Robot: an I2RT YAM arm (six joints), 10 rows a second.
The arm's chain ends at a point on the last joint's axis. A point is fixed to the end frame.
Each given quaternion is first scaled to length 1.
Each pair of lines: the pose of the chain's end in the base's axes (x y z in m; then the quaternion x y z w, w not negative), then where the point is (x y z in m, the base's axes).
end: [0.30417 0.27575 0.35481 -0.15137 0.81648 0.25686 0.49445]
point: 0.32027 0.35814 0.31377
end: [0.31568 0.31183 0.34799 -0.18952 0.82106 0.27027 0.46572]
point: 0.32293 0.39412 0.30431
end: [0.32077 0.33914 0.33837 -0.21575 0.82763 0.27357 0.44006]
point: 0.32172 0.42021 0.29191
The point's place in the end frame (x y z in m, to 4 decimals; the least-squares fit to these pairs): 0.0294 0.0486 0.0742
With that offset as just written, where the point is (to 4 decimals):
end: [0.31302 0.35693 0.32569 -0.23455 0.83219 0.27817 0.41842]
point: 0.3089 0.4369 0.2776
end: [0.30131 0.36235 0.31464 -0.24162 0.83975 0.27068 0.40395]
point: 0.2952 0.4409 0.2643
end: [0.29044 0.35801 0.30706 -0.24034 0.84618 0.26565 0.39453]
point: 0.2837 0.4358 0.2557
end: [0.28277 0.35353 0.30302 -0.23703 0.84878 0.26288 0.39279]
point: 0.2764 0.4311 0.2513
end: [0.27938 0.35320 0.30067 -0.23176 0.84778 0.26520 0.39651]
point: 0.2738 0.4314 0.2498
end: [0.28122 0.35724 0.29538 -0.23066 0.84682 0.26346 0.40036]
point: 0.2764 0.4355 0.2445
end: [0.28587 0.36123 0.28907 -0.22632 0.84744 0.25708 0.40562]
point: 0.2828 0.4392 0.2377
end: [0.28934 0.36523 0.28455 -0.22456 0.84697 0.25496 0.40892]
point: 0.2870 0.4432 0.2331
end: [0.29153 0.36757 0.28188 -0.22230 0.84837 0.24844 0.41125]
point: 0.2903 0.4451 0.2298
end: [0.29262 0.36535 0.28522 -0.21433 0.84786 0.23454 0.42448]
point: 0.2951 0.4423 0.2323
